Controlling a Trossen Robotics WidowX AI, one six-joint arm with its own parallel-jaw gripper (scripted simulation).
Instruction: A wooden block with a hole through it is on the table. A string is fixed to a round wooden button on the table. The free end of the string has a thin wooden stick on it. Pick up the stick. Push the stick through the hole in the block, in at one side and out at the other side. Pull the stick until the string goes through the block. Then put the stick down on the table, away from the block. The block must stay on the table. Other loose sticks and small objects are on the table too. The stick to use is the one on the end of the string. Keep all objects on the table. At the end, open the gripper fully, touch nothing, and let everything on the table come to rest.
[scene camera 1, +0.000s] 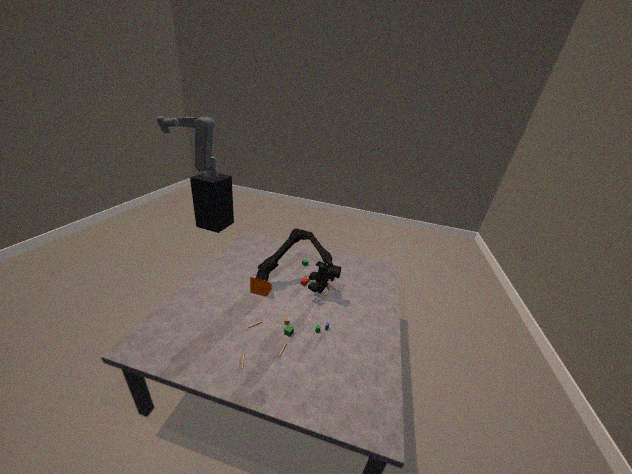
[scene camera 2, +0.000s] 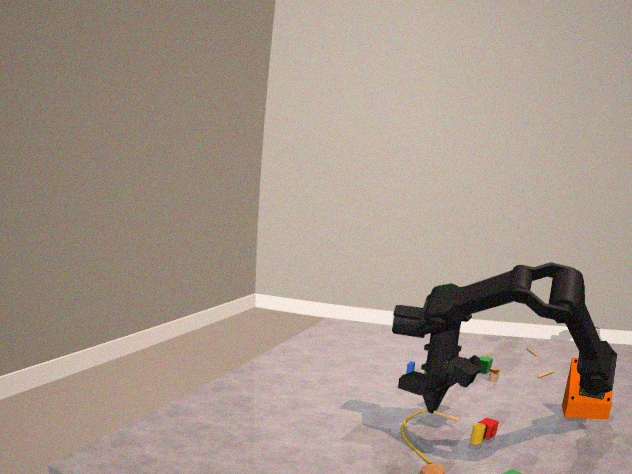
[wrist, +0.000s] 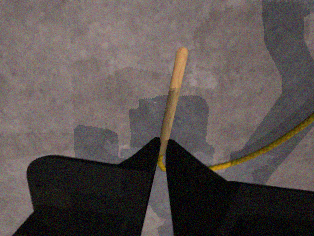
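Observation:
There is my gripper (scene camera 2: 432, 412), and I can see it again at (wrist: 162, 143). That wrist camera also gives me a thin wooden stick (wrist: 181, 57).

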